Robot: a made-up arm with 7 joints. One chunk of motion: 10 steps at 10 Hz.
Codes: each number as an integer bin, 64 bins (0 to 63) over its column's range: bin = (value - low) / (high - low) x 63, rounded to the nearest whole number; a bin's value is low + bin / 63 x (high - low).
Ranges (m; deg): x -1.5..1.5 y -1.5..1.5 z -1.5..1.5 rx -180..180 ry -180..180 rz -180..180
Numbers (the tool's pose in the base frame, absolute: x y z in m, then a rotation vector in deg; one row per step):
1: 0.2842 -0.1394 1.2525 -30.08 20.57 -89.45
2: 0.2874 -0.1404 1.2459 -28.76 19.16 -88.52
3: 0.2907 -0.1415 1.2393 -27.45 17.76 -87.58
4: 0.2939 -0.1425 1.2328 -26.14 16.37 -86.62
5: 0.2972 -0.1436 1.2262 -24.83 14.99 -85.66
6: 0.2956 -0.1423 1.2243 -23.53 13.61 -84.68
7: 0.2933 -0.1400 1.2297 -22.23 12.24 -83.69
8: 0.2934 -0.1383 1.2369 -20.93 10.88 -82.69
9: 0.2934 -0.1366 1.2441 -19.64 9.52 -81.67
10: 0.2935 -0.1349 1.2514 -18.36 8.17 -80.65
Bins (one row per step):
1: 37 29 58 26 35 16
2: 38 29 58 26 35 16
3: 38 29 58 27 35 16
4: 38 29 57 27 34 16
5: 38 28 57 27 34 17
6: 38 29 57 27 34 17
7: 38 29 57 28 34 17
8: 38 29 57 28 33 17
9: 38 29 58 28 33 17
10: 38 29 58 28 33 17

